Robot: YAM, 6 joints.
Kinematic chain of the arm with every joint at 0, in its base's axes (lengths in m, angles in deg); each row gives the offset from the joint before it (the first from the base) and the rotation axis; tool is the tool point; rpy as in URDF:
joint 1: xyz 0 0 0.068 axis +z
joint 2: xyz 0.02 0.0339 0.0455 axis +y
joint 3: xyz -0.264 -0.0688 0 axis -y
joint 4: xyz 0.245 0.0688 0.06 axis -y
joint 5: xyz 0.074 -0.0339 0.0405 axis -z
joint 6: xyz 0.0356 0 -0.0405 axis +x
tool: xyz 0 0 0 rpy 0 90 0
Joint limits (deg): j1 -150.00..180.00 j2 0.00..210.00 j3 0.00..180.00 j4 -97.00..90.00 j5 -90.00..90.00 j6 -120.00..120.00
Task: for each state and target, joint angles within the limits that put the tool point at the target. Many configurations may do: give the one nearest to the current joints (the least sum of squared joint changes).
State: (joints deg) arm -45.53 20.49 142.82 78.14 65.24 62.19
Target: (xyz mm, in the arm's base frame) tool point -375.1 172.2 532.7
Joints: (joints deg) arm -28.26 39.71 149.37 46.35 46.75 62.19
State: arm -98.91 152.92 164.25 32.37 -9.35 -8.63
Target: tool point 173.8 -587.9 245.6
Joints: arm -74.32 170.24 159.90 52.07 -13.80 -8.63
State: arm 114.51 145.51 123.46 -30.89 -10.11 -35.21
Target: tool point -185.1 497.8 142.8
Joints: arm 109.73 141.32 117.91 -35.51 -9.97 -35.21
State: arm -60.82 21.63 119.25 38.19 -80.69 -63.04
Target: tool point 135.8 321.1 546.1
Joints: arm -107.21 30.56 126.35 36.50 -77.00 -63.04
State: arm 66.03 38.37 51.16 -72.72 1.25 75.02
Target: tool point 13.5 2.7 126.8
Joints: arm 59.37 35.07 12.28 -91.14 16.72 75.02
